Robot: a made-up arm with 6 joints.
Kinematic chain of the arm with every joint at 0, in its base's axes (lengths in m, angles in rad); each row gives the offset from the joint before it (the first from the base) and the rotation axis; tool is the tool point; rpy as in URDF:
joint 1: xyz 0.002 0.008 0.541 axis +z
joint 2: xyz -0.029 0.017 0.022 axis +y
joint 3: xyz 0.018 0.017 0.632 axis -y
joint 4: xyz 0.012 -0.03 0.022 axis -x
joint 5: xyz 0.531 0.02 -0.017 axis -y
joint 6: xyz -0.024 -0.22 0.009 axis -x
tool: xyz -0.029 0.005 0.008 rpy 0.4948 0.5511 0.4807
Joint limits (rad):
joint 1: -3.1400..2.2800
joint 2: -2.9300..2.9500
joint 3: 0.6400..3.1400
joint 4: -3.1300..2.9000
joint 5: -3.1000..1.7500
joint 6: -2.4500..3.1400
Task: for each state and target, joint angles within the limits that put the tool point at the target. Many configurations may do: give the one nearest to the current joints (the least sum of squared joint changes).
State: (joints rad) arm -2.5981 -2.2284 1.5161 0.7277 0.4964 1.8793
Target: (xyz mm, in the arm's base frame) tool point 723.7 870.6 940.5
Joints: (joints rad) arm -2.4187 -1.2993 1.2243 0.7707 0.6793 1.9093
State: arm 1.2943 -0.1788 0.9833 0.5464 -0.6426 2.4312
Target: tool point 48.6 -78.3 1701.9
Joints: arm 1.0985 -0.2731 0.6784 1.0514 -0.6715 2.4027
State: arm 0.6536 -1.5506 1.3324 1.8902 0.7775 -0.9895
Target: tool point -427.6 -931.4 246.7
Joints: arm 1.1502 -1.4800 2.0303 1.7853 0.7400 -0.9836
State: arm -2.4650 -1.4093 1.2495 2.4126 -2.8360 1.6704
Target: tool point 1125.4 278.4 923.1
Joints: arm -2.7541 -1.6054 0.7010 2.6445 -2.7224 1.6820
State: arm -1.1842 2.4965 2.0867 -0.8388 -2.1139 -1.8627
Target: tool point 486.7 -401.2 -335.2
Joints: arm -0.4560 2.9115 2.6188 -0.8466 -2.0181 -1.8767
